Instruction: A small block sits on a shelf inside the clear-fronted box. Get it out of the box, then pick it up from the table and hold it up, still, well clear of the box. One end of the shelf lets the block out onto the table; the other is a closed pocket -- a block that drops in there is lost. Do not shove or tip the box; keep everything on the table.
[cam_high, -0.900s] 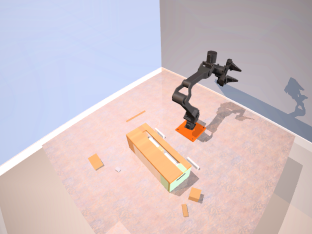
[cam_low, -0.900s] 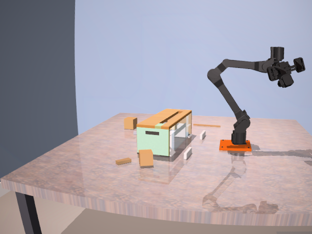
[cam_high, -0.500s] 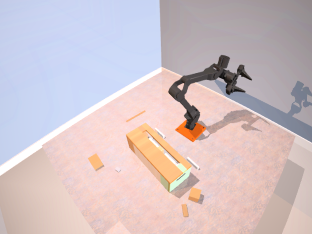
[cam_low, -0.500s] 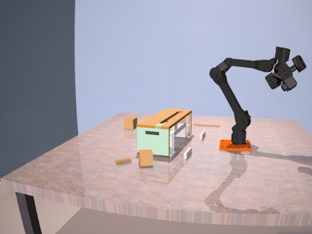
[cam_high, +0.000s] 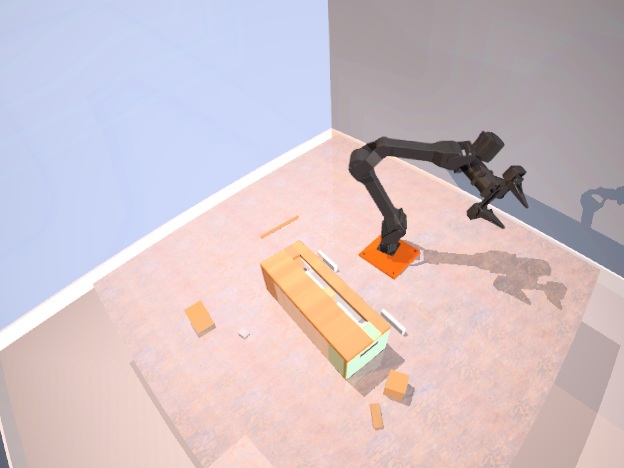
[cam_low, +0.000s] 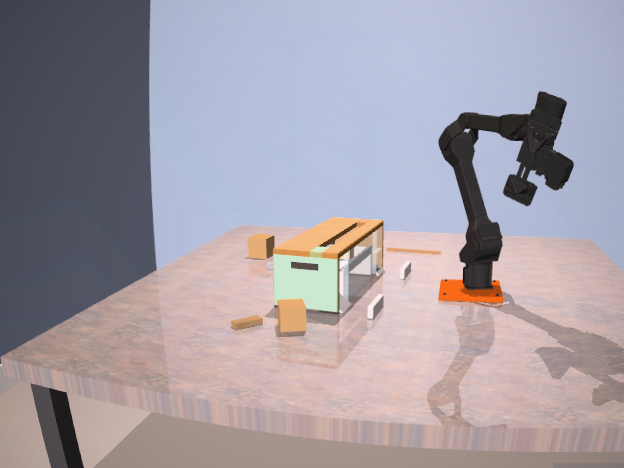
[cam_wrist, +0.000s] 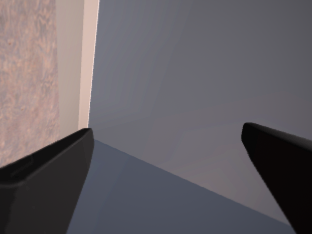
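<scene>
Now: gripper tip 30 cm short of the box, 37 cm to the left of it and 25 cm above it. From my gripper tip the other things lie so: tan block: 31 cm ahead, 38 cm to the right, 23 cm below; thin stick: 10 cm ahead, 72 cm to the right, 31 cm below.
</scene>
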